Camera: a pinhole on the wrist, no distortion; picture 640 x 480 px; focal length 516.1 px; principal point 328.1 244.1 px. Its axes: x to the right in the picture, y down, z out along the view. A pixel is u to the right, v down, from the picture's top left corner.
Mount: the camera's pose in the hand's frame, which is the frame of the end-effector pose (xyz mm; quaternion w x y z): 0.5 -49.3 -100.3 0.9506 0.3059 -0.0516 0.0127
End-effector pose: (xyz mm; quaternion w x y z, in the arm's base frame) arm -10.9 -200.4 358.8 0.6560 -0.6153 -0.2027 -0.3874
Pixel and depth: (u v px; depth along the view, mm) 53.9 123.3 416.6
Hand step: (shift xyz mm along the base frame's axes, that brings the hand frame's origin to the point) -402.7 236.8 78.5
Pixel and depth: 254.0 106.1 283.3
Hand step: -229.8 109.0 146.6
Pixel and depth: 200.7 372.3 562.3
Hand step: -231.5 470.9 92.6
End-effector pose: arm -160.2 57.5 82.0 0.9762 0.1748 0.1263 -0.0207
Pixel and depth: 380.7 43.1 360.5
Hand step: 7.4 -389.8 -26.0
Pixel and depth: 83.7 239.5 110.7
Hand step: -73.3 -101.5 -38.2
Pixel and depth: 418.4 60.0 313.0
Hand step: 26.9 -335.1 -32.1
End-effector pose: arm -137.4 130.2 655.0 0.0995 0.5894 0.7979 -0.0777
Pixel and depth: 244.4 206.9 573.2
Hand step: -335.5 -332.2 -280.1
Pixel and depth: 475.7 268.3 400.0
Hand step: -261.8 -66.6 -255.4
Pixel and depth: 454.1 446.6 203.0
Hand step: -98.7 -33.1 -117.5
